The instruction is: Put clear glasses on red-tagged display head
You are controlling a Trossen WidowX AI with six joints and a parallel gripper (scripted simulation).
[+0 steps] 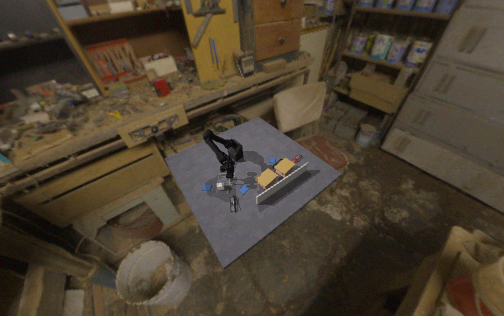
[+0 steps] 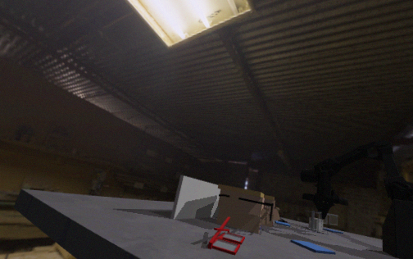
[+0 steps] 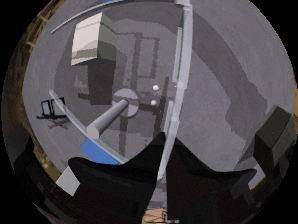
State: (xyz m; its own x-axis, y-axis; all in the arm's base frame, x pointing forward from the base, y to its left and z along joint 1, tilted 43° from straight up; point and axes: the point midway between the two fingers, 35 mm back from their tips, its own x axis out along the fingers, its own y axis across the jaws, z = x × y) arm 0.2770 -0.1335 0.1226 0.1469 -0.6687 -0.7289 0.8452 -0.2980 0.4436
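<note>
Right now the white object is 13 cm to the right of my gripper tip, 4 cm ahead of it and 3 cm below it. The rest, counted from my gripper tip: back panel: 36 cm to the left, 32 cm ahead.
</note>
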